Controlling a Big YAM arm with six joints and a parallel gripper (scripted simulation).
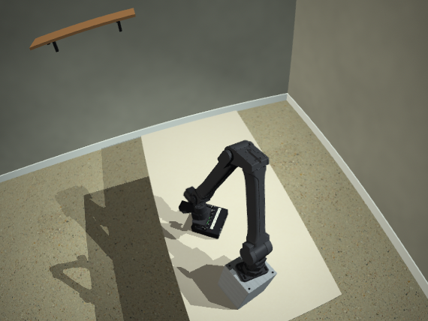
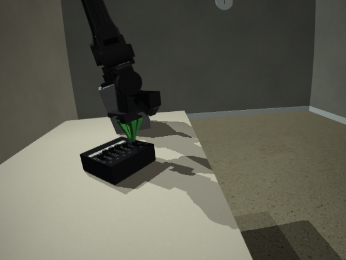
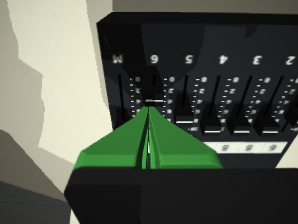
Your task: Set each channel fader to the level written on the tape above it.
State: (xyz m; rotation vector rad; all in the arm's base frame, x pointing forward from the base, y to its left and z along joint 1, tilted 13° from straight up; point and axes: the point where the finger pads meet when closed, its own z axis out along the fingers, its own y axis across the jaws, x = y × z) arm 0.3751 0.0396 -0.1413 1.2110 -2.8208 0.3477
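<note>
Now: the master fader cap 30 mm behind my hand. Also, from my hand: channel 2 fader 60 mm ahead, 70 mm to the right; then channel 1 fader cap 80 mm ahead, 80 mm to the right.
</note>
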